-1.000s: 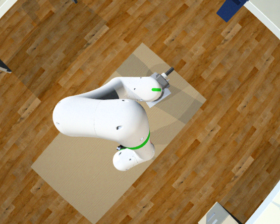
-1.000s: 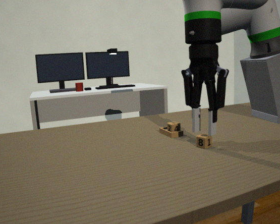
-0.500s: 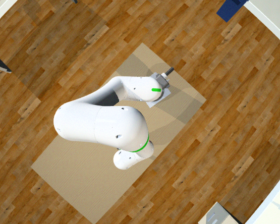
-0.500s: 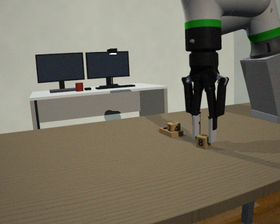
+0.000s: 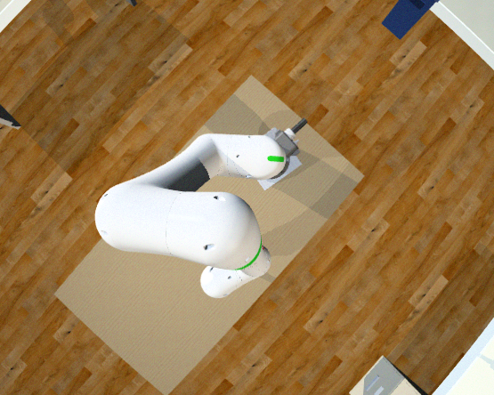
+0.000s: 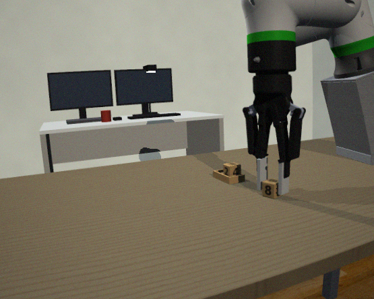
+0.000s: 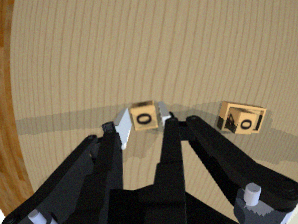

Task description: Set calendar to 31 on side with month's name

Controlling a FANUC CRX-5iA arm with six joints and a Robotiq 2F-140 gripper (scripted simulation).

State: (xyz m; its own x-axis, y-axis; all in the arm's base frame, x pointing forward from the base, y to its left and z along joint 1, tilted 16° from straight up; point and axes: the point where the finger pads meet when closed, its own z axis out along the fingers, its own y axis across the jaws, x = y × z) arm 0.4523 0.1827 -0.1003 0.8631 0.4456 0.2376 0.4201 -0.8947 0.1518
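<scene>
The wooden number cube is 3 cm below my hand. The rest, counted from my hand: small wooden tray: 16 cm to the right, 3 cm below, 3 cm ahead.
</scene>
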